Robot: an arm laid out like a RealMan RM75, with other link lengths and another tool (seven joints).
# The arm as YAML. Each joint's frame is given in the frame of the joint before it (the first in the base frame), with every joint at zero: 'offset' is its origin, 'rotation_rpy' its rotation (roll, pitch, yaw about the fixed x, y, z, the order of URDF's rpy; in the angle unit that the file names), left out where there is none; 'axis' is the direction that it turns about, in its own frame. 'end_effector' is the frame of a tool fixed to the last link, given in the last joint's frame.
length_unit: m
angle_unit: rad
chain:
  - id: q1
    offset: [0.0, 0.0, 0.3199]
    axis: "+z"
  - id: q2
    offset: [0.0, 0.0, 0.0]
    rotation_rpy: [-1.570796, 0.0, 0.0]
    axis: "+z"
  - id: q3
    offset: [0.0, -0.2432, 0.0]
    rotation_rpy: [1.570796, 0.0, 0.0]
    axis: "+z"
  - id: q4
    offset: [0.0, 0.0, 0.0]
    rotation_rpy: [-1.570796, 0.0, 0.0]
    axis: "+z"
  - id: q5
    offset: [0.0, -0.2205, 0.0]
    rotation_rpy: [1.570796, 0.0, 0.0]
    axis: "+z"
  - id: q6
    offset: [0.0, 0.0, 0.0]
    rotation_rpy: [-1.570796, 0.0, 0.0]
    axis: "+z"
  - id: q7
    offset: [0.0, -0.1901, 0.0]
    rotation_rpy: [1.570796, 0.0, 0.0]
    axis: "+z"
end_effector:
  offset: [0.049, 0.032, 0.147]
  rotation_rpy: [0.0, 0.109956, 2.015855]
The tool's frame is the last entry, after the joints.
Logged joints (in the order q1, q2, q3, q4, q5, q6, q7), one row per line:
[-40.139, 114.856, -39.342, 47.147, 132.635, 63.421, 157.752]
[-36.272, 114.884, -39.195, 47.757, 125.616, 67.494, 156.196]
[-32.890, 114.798, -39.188, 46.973, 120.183, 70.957, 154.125]
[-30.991, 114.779, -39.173, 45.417, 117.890, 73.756, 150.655]
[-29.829, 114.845, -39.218, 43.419, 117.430, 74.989, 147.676]
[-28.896, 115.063, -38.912, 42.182, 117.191, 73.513, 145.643]
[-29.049, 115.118, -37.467, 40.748, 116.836, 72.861, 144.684]
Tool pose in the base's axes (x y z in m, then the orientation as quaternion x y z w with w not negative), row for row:
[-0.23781, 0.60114, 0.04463, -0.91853, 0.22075, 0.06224, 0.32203]
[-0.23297, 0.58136, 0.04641, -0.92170, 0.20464, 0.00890, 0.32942]
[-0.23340, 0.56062, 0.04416, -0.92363, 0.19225, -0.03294, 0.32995]
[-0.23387, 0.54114, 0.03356, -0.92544, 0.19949, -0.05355, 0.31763]
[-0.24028, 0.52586, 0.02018, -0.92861, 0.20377, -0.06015, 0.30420]
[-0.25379, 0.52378, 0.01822, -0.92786, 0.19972, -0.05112, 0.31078]
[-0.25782, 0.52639, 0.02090, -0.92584, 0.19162, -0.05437, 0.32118]
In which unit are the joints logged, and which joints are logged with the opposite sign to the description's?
The joints are logged in degrees. Opposite sign: q2, q3, q7.
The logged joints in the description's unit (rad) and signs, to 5 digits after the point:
[-0.70056, -2.00462, 0.68665, 0.82287, 2.31492, 1.10691, -2.75329]
[-0.63307, -2.00510, 0.68408, 0.83352, 2.19241, 1.17799, -2.72613]
[-0.57404, -2.00360, 0.68396, 0.81983, 2.09759, 1.23843, -2.68999]
[-0.54089, -2.00327, 0.68370, 0.79268, 2.05757, 1.28729, -2.62943]
[-0.52061, -2.00442, 0.68448, 0.75780, 2.04954, 1.30880, -2.57743]
[-0.50433, -2.00823, 0.67914, 0.73621, 2.04537, 1.28304, -2.54195]
[-0.50700, -2.00919, 0.65392, 0.71119, 2.03917, 1.27166, -2.52521]

